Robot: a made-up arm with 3 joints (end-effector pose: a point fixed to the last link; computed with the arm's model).
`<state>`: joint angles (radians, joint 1 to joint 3).
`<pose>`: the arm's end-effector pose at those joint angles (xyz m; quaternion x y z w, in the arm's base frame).
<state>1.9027 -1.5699 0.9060</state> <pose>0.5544 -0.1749 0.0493 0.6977 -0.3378 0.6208 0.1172</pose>
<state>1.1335 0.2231 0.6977</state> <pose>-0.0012 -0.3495 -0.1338 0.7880 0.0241 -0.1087 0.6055</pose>
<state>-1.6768 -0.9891 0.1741</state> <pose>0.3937 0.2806 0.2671 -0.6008 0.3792 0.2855 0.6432</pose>
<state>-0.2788 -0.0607 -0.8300</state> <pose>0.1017 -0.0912 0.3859 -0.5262 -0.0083 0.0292 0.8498</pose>
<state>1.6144 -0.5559 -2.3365</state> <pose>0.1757 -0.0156 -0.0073 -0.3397 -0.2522 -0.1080 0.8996</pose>
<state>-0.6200 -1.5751 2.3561</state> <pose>0.5021 -0.0128 0.0892 0.5384 0.7062 0.0586 0.4560</pose>
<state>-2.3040 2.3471 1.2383</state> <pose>-0.1808 -0.1464 -0.2526 -0.1965 -0.9037 0.1835 0.3332</pose>
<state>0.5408 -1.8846 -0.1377</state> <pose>0.4125 -0.0603 0.3918 0.1177 -0.2692 0.7628 0.5760</pose>
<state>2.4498 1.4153 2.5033</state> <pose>-0.2415 0.0204 0.1404 -0.4689 0.0174 0.6498 0.5979</pose>
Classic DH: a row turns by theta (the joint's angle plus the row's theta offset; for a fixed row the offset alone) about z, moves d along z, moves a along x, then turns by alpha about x. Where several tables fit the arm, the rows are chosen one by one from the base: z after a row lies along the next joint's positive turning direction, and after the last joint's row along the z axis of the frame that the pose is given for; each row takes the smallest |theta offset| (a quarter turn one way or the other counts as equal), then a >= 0, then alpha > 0; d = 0 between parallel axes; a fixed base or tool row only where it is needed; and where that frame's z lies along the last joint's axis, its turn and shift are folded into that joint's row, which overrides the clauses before.
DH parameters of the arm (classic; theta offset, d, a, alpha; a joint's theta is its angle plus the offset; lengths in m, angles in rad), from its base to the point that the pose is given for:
base (fixed): 1.5708 0.11 0 1.5708
joint 1: 0 0.12 0.03 1.5708
joint 2: 0 -0.11 -0.29 -1.5708
joint 3: 0 -0.03 -0.03 -1.5708
tool (fixed): -1.5708 0.16 0 0

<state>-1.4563 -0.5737 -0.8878</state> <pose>0.1951 0.2165 0.2774 -0.8839 0.0793 0.2716 0.3724</pose>
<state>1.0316 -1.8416 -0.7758</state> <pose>0.3201 -0.1825 0.2826 0.0772 -0.6254 0.4925 0.6002</pose>
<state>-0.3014 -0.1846 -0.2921</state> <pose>0.1406 -0.1518 0.4419 -0.2912 0.0004 0.0922 0.9522</pose>
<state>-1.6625 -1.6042 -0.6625</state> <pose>0.3361 0.2529 0.0795 -0.6381 0.3446 0.6308 0.2760</pose>
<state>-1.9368 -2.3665 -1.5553</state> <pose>0.2327 0.0965 -0.0364 0.3721 -0.1755 -0.9090 0.0659</pose>
